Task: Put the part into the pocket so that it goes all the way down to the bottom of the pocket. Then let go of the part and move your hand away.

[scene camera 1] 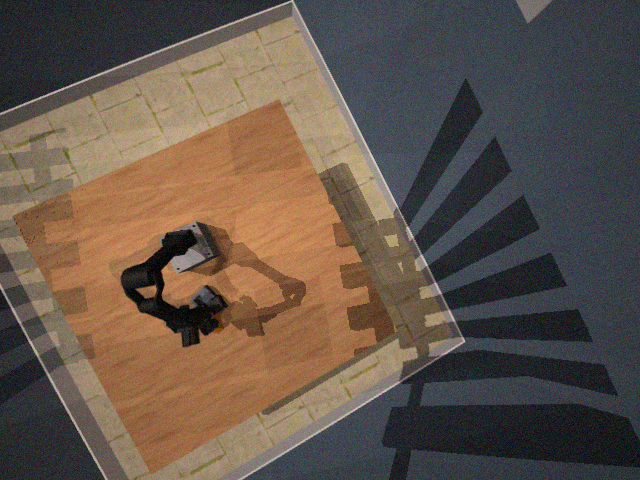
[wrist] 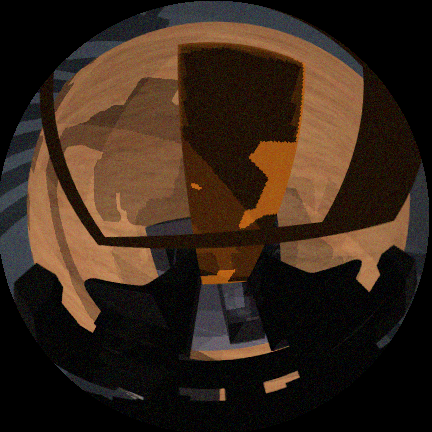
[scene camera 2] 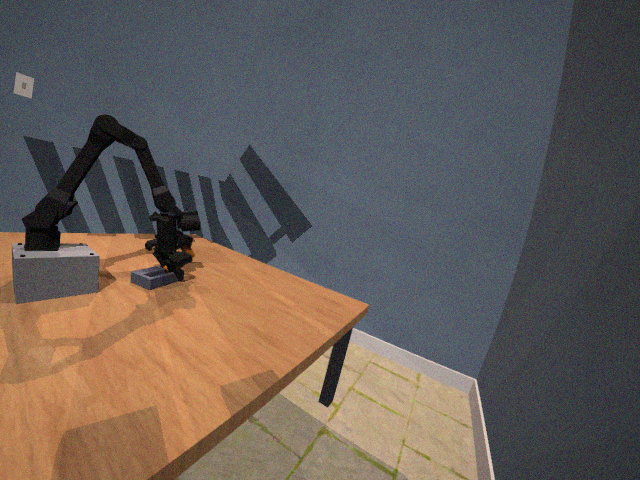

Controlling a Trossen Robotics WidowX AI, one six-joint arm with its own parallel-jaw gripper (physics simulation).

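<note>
The orange part is held between my gripper's fingers; in the wrist view it looms very large, mostly in dark shade, with a dark outline around its near end. My gripper is shut on it, low over the block. The grey-blue block with the pocket lies on the table under and beside the fingers. A dark recess shows in the block below the part's lower end in the wrist view. Whether the part's lower end is inside the pocket is hidden.
The arm's grey base box stands on the wooden table, a short way from the block. The arm arches over from it. Shadows of the arm cross the table. The table's edge and a dark leg show at the right.
</note>
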